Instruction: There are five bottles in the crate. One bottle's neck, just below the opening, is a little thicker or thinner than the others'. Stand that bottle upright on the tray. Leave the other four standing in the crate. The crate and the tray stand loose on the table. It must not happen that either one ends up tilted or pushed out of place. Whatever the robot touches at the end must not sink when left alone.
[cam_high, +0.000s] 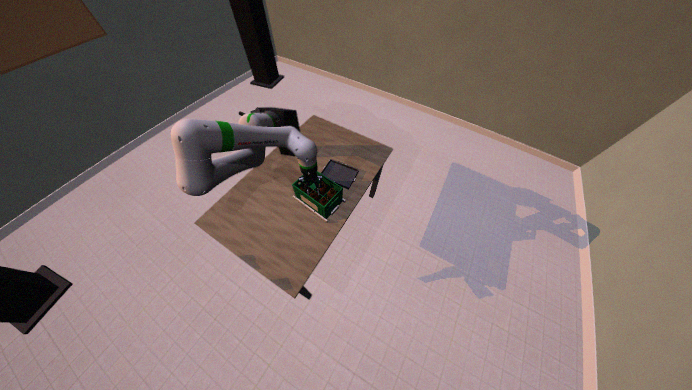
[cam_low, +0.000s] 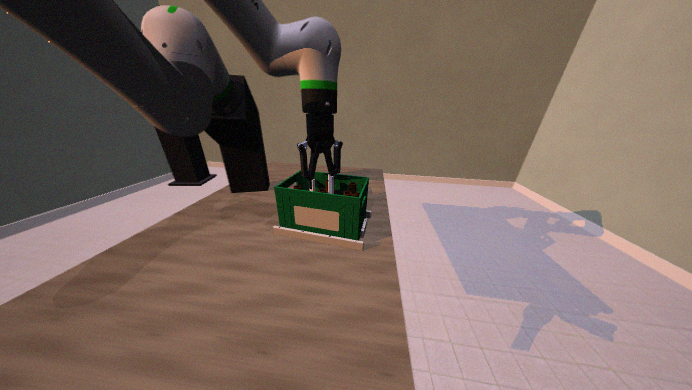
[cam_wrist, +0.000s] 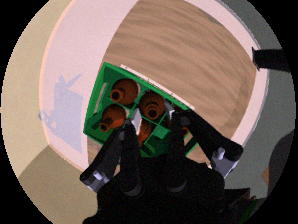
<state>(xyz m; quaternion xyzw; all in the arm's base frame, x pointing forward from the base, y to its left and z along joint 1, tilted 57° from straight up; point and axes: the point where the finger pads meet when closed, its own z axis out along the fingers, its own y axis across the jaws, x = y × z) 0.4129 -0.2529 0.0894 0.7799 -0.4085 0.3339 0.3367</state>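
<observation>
The brown bottle lies 9 cm below my hand. The rest, counted from my hand: dark tray (6 cm ahead, 31 cm to the left, 16 cm below); green crate (1 cm ahead, 4 cm to the left, 9 cm below).
</observation>
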